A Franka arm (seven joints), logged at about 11 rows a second.
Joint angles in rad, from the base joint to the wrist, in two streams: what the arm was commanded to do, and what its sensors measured. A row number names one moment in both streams.
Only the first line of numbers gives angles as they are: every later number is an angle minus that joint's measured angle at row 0.
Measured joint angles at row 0: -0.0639 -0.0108 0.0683 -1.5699 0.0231 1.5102 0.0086
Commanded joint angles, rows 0 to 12: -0.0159 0.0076 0.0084 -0.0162 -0.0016 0.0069 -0.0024; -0.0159 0.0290 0.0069 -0.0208 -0.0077 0.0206 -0.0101; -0.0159 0.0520 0.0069 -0.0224 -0.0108 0.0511 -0.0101; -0.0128 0.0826 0.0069 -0.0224 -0.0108 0.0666 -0.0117; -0.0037 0.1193 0.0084 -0.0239 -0.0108 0.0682 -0.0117; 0.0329 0.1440 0.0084 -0.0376 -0.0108 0.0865 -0.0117; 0.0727 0.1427 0.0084 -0.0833 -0.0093 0.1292 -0.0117; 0.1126 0.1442 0.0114 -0.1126 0.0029 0.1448 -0.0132; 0.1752 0.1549 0.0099 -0.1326 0.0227 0.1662 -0.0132; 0.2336 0.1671 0.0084 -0.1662 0.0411 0.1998 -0.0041; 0.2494 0.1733 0.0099 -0.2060 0.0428 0.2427 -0.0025; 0.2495 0.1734 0.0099 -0.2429 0.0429 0.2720 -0.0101; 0.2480 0.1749 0.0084 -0.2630 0.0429 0.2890 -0.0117
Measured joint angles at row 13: 0.2683 0.1854 0.0147 -0.2220 0.0202 0.2604 0.0058
